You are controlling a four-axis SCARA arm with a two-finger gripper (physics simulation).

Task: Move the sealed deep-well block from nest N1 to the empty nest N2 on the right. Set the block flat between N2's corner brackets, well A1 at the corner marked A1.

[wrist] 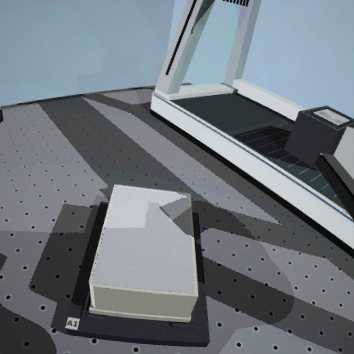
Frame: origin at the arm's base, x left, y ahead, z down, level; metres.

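Seen in the pictures: gripper, fingertip midpoint: (165,115).
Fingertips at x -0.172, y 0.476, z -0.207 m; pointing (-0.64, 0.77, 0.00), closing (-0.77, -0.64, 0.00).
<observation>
Pixels of each thing's top centre, then the offset from my fingertips to it. "spot": a spot on its surface instead. Level surfaces: height alone.
- sealed deep-well block, top centre: (148,230) dx -0.046, dy +0.054, dz +0.141 m
- dark nest, top centre: (144,257) dx -0.046, dy +0.054, dz +0.180 m
- white label A1, surface spot: (71,323) spot: dx +0.044, dy +0.029, dz +0.182 m
- dark box, surface spot: (316,135) spot: dx -0.343, dy +0.047, dz +0.097 m
- perforated table top, surface height: dz +0.194 m
The sealed deep-well block (144,246) is a pale cream box with a flat sealed top. It sits in a dark nest (140,333) on the perforated table, low in the middle of the wrist view. A white label A1 (71,323) marks the nest's near left corner. The block lies flat and square within the nest. My gripper's fingers do not show in this view; the gripper is open and holds nothing, and it stands above and apart from the block. Nest N2 is out of view.
A white-framed instrument (246,154) with a dark deck and a tall slanted column (175,53) stands at the back right. A dark box (316,135) with a pale top sits on its deck. The perforated table top (53,158) surrounds the nest.
</observation>
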